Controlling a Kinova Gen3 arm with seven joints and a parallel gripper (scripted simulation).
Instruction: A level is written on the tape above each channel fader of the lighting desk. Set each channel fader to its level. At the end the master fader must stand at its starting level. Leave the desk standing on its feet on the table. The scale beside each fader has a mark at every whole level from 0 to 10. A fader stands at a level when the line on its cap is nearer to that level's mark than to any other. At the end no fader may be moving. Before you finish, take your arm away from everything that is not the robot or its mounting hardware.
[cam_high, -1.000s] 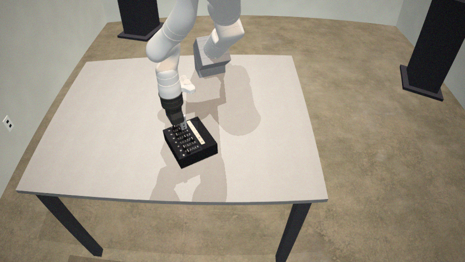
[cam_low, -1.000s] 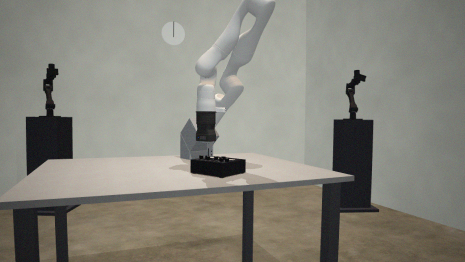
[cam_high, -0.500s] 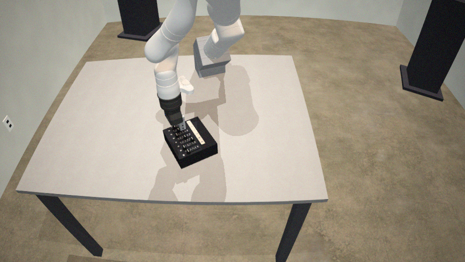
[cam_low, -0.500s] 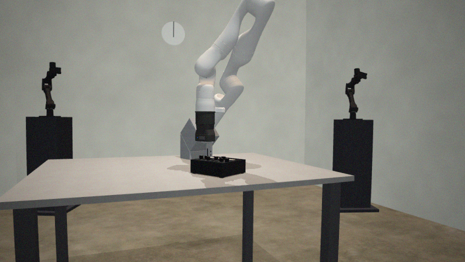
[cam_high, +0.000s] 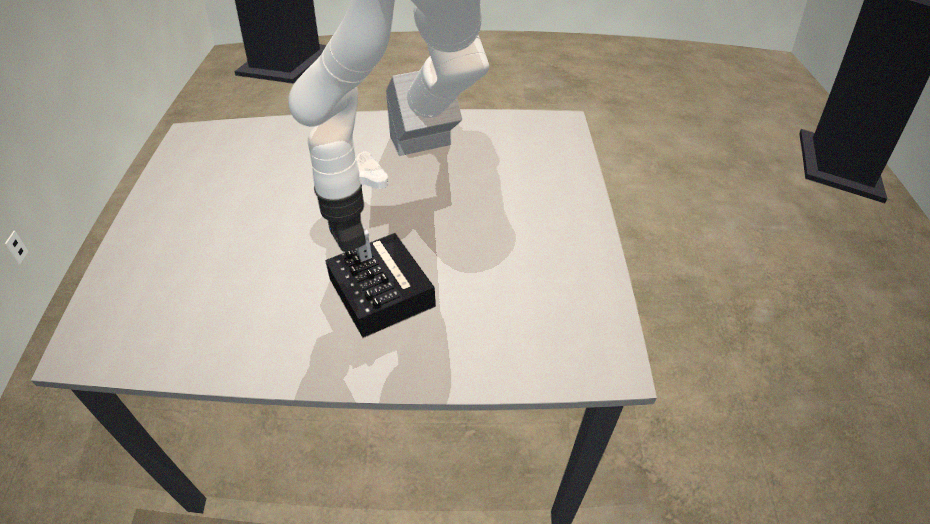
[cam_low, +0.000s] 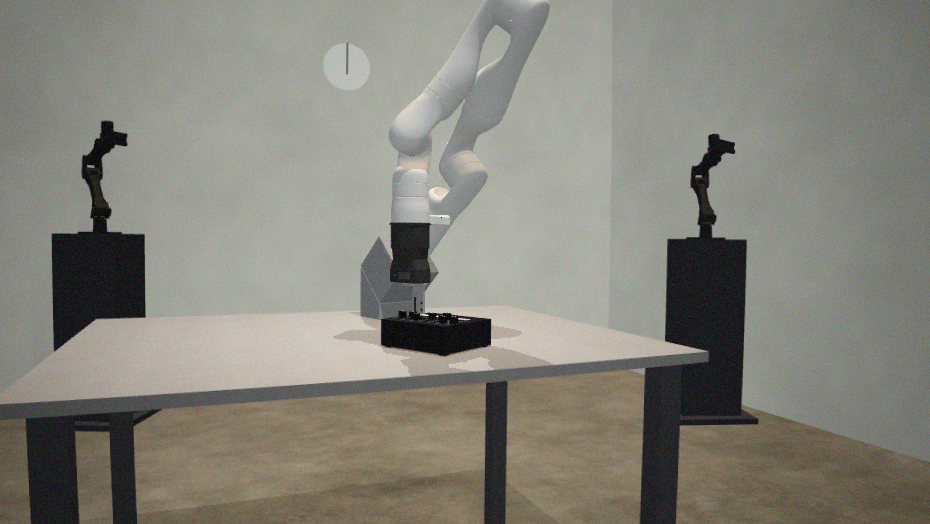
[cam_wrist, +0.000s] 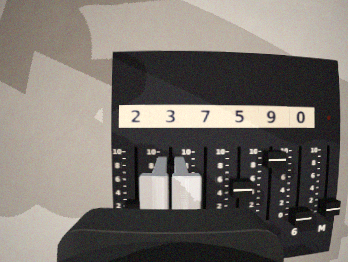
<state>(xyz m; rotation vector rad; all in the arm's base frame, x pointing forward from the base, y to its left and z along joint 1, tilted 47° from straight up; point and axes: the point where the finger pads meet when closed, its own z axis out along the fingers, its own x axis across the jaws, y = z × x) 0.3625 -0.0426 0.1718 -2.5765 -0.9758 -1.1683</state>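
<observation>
Right now the channel 2 cap is 1 cm to the right of my hand, 1 cm below it and 1 cm ahead of it. Also, from my hand: master cap (9 cm ahead, 7 cm to the left, 1 cm below); then channel 6 cap (8 cm ahead, 5 cm to the left, 1 cm below); then channel 1 cap (3 cm to the right, 1 cm below).
</observation>
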